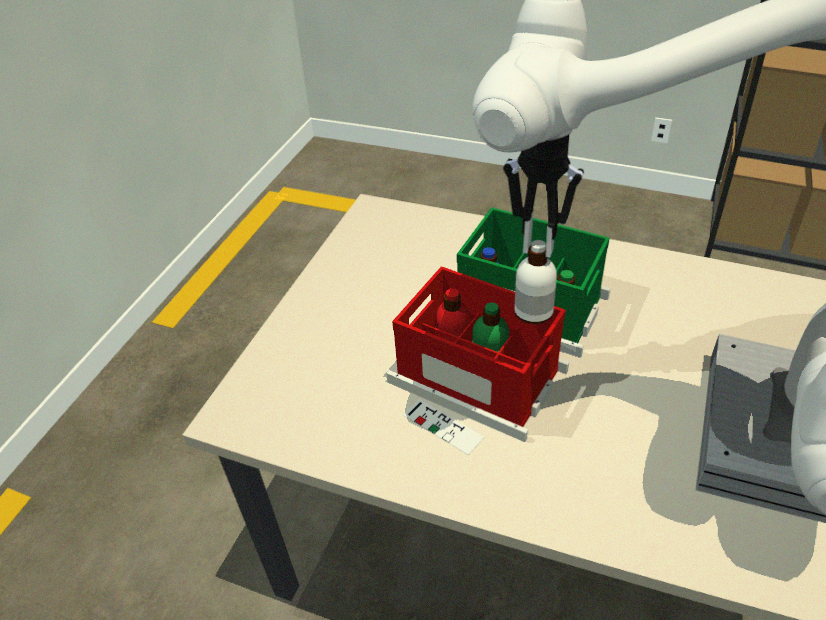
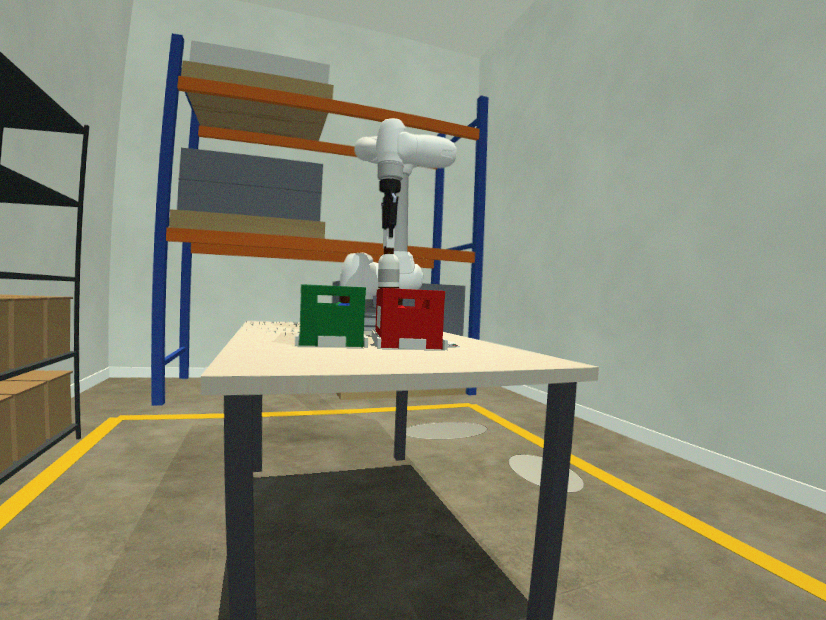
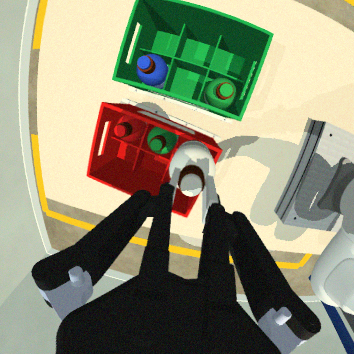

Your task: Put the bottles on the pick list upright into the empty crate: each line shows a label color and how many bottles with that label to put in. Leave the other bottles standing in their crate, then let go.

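Pixels of known places: gripper, fingertip midpoint: (image 1: 538, 250) (image 2: 388, 248) (image 3: 191, 180); arm's base, link origin: (image 3: 345, 188).
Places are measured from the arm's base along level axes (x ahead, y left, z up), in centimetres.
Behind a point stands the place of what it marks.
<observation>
My gripper (image 1: 538, 241) {y 3.4, x 54.6, z 24.2 cm} (image 2: 388, 242) {y 3.4, x 54.6, z 24.2 cm} (image 3: 191, 180) {y 3.4, x 54.6, z 24.2 cm} is shut on the neck of a white bottle (image 1: 535, 286) {y 7.3, x 53.5, z 19.3 cm} (image 2: 388, 268) {y 3.0, x 58.0, z 16.9 cm} (image 3: 192, 154) {y 0.9, x 55.3, z 21.0 cm}, upright above the back right part of the red crate (image 1: 513, 393) {y 19.2, x 52.5, z 3.5 cm} (image 2: 428, 327) {y 12.1, x 77.5, z -1.3 cm} (image 3: 97, 167) {y 15.5, x 77.1, z 5.8 cm}, its base near rim height. In that crate, a red bottle (image 1: 451, 315) {y 5.7, x 70.7, z 4.5 cm} (image 3: 123, 130) {y 3.3, x 70.4, z 8.6 cm} and a green bottle (image 1: 491, 331) {y 6.7, x 61.7, z 4.4 cm} (image 3: 159, 142) {y 3.6, x 61.9, z 8.6 cm} stand in the back row. The green crate (image 1: 573, 310) {y -6.0, x 48.8, z 3.8 cm} (image 2: 310, 327) {y -22.2, x 74.3, z -2.4 cm} (image 3: 215, 25) {y -24.1, x 57.9, z 5.0 cm} holds a blue bottle (image 1: 489, 253) {y -11.1, x 69.2, z 8.5 cm} (image 3: 155, 72) {y -10.7, x 67.5, z 4.6 cm} and a green-capped bottle (image 1: 567, 275) {y -10.4, x 51.9, z 8.6 cm} (image 3: 220, 93) {y -9.7, x 52.9, z 8.5 cm}. The pick list (image 1: 468, 441) {y 24.8, x 58.9, z -7.6 cm} reads red 1, green 2, white 1.
The crates stand side by side, with pale rails (image 1: 467, 410) {y 19.4, x 61.4, z -5.5 cm} around their bases, on the table (image 1: 320, 373) {y 20.9, x 94.2, z -7.7 cm} (image 2: 400, 363) {y -2.3, x 103.7, z -7.7 cm}. The arm's grey base plate (image 1: 727, 413) {y 5.8, x 15.6, z 0.2 cm} (image 3: 300, 185) {y 4.7, x 18.5, z -0.4 cm} is at the right. A blue and orange rack (image 2: 481, 200) stands behind the arm.
</observation>
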